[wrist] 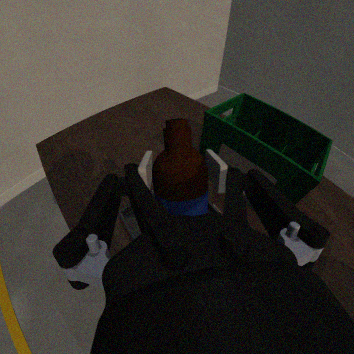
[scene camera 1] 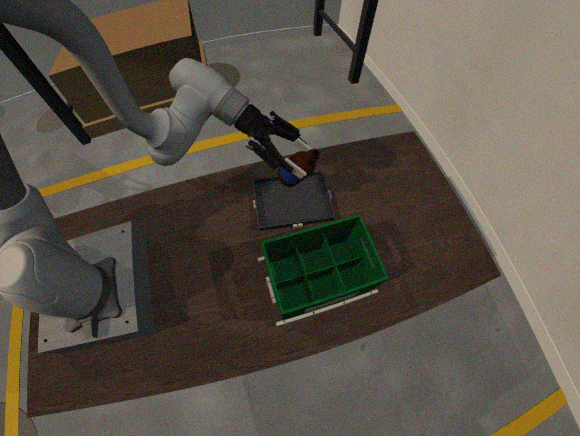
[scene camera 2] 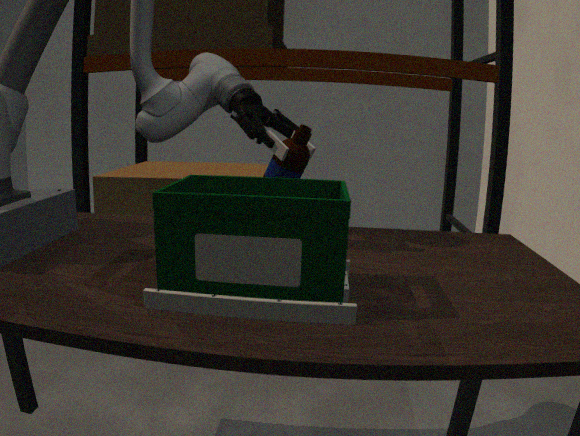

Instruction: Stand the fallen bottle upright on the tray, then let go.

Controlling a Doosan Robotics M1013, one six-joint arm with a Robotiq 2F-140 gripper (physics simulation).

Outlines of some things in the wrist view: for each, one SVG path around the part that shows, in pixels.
The gripper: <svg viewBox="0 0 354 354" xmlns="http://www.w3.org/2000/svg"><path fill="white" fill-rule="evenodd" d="M53 247L53 256L74 289L83 289L89 284L104 289L105 306L98 319L89 354L354 354L354 321L324 281L315 272L310 270L329 237L328 230L302 213L259 170L248 169L247 173L241 173L239 168L232 167L224 162L211 149L205 149L205 162L207 164L208 177L217 193L225 192L222 215L220 212L209 212L199 215L169 214L161 201L155 200L149 191L153 162L152 150L146 150L139 165L136 163L124 164L125 176L117 178L117 174L109 173L103 177L78 223ZM128 195L141 234L110 257L109 247L121 196ZM242 191L244 191L269 236L249 226L245 199L243 199Z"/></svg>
A brown bottle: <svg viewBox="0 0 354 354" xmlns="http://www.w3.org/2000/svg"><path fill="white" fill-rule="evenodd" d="M166 119L166 127L162 128L164 149L154 159L151 169L154 198L161 201L169 214L199 215L207 213L208 169L203 156L191 147L191 126L187 126L187 118Z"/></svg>
